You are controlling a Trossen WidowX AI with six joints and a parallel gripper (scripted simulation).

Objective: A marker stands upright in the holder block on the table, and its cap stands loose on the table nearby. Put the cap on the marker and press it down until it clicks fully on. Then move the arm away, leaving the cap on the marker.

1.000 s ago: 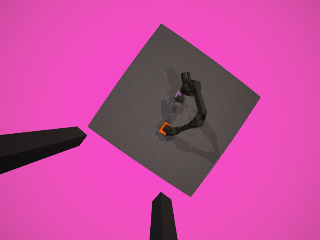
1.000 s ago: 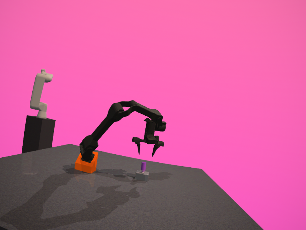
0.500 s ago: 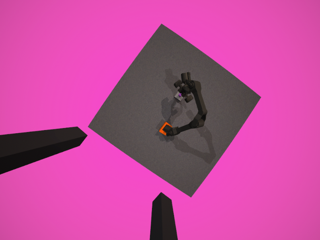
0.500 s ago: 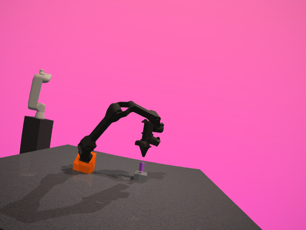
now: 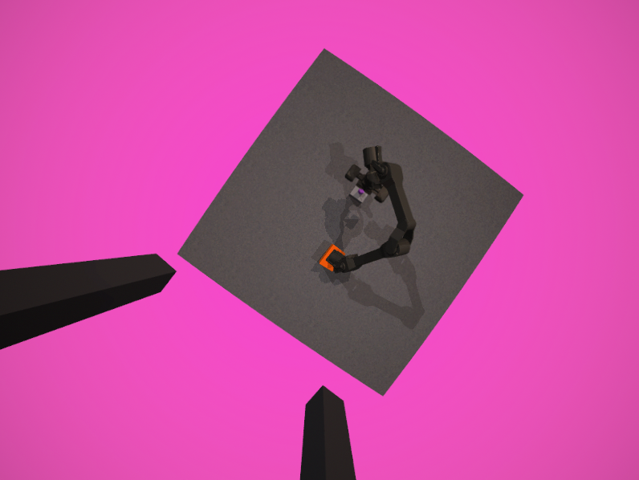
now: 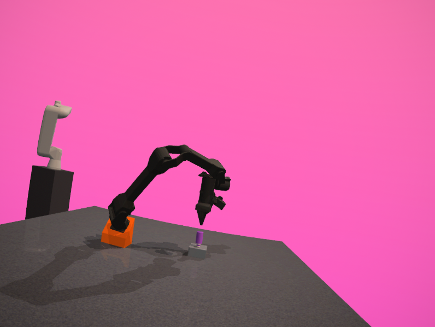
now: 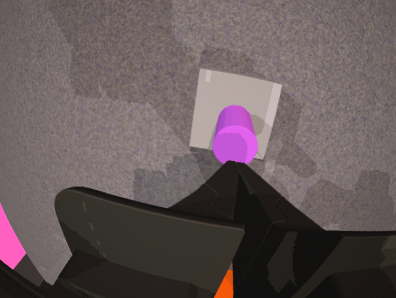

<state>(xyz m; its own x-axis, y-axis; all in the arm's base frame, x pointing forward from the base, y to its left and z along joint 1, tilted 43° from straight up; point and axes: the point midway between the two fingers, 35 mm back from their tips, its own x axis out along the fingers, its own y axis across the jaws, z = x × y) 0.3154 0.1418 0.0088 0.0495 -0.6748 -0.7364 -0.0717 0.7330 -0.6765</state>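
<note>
My gripper tip is 5 cm above the purple cap. Also, from my gripper tip: grey holder block 11 cm below.
</note>
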